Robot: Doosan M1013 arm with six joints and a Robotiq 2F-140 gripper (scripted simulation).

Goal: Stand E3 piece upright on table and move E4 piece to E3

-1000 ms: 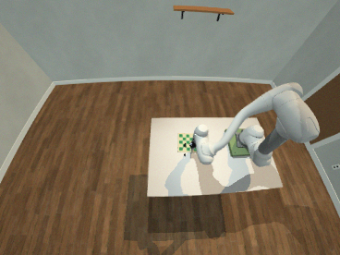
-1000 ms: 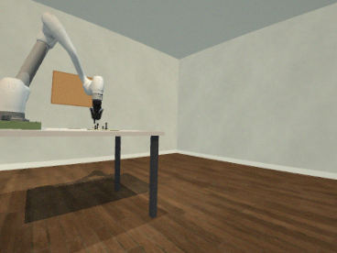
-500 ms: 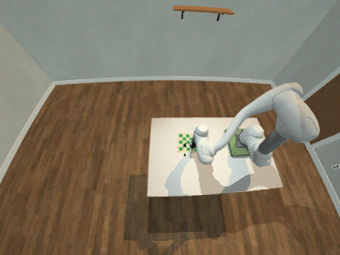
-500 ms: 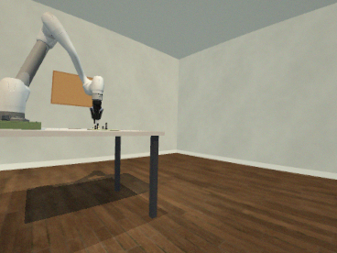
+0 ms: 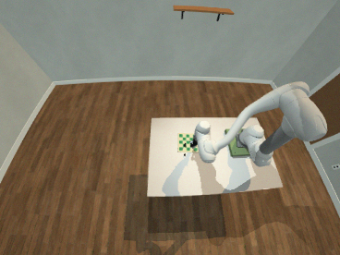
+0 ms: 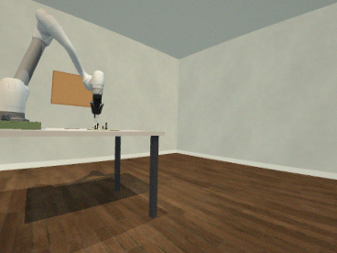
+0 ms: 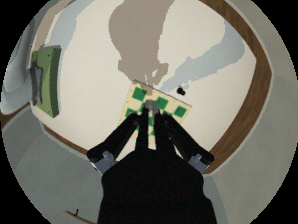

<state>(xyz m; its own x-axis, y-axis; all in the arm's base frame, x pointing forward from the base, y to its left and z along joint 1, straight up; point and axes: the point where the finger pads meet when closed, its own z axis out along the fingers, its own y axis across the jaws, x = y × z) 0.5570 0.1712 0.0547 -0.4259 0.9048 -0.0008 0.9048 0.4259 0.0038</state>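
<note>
My gripper is now 7 cm short of the dark piece, 7 cm to the right of it and 8 cm above it. The rest, counted from my hand: green-and-white chessboard 5 cm ahead, 7 cm to the right, 10 cm below; then pale piece 3 cm below.
</note>
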